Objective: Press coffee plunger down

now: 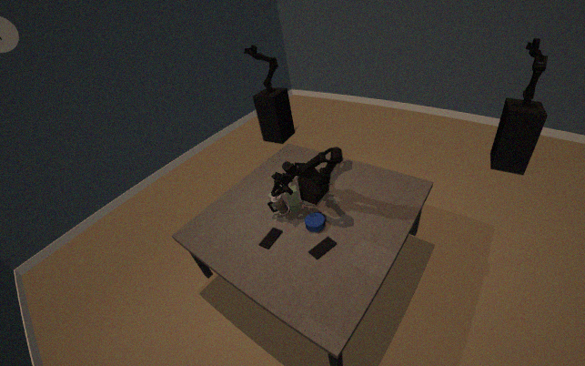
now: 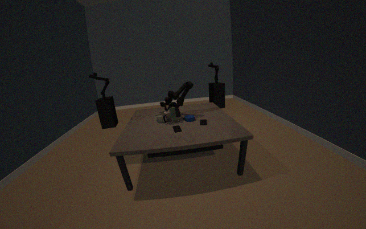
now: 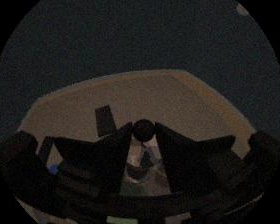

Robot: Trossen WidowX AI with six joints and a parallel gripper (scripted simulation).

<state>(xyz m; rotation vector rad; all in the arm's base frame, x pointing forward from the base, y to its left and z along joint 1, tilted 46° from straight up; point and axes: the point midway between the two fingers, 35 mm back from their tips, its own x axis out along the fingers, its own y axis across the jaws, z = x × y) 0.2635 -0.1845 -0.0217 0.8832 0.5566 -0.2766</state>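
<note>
My gripper tip is now 10 mm past the coffee press and 90 mm above it. The rest, counted from my gripper tip: cup: 90 mm behind, 80 mm to the right, 130 mm below; then green carton: 90 mm behind, 80 mm to the left, 90 mm below.
</note>
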